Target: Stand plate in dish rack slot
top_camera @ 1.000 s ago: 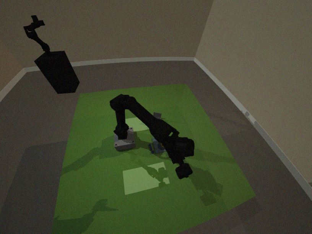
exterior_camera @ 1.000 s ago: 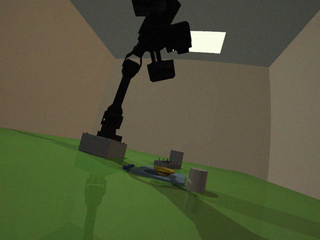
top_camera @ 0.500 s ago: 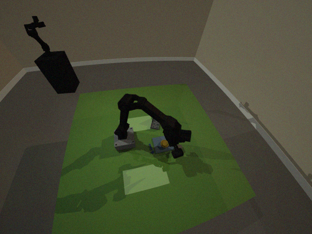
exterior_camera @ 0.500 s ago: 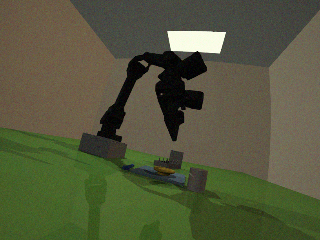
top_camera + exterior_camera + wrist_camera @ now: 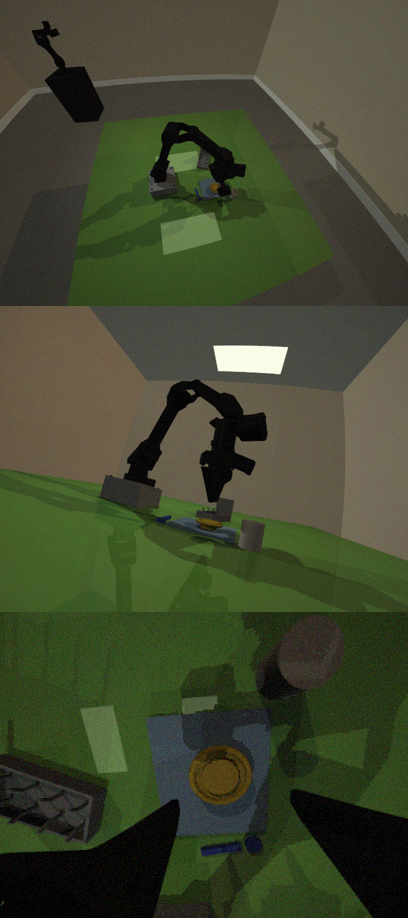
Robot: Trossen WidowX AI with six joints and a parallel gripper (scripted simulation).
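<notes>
Right now the yellow plate is 10 mm to the left of my gripper tip and 50 mm below it. Round my gripper tip: blue flat board 10 mm behind, 10 mm to the left, 70 mm below; then pale cylinder 100 mm ahead, 50 mm to the right, 40 mm below; then blue spoon 110 mm behind, 20 mm to the right, 60 mm below.
</notes>
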